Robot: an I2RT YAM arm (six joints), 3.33 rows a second.
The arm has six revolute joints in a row. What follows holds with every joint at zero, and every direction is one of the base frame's.
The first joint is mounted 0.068 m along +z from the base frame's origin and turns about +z.
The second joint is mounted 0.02 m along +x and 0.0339 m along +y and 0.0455 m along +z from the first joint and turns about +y.
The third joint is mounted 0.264 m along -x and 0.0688 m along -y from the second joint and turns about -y.
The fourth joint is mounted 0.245 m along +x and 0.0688 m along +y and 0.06 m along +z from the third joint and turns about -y.
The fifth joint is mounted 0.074 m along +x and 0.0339 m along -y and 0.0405 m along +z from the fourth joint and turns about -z.
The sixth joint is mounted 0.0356 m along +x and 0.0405 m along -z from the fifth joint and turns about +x.
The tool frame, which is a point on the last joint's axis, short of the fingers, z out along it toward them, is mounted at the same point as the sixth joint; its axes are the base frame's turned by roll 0, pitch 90 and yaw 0 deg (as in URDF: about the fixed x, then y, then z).
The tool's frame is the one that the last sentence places.
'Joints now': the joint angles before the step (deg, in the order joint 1, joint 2, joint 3, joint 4, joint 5, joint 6). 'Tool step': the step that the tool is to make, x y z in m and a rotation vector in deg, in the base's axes. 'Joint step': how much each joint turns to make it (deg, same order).
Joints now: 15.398, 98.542, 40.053, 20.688, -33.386, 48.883
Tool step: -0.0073, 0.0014, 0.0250, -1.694, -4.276, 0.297
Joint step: 0.798, -5.837, 0.028, -3.444, 2.068, -2.302
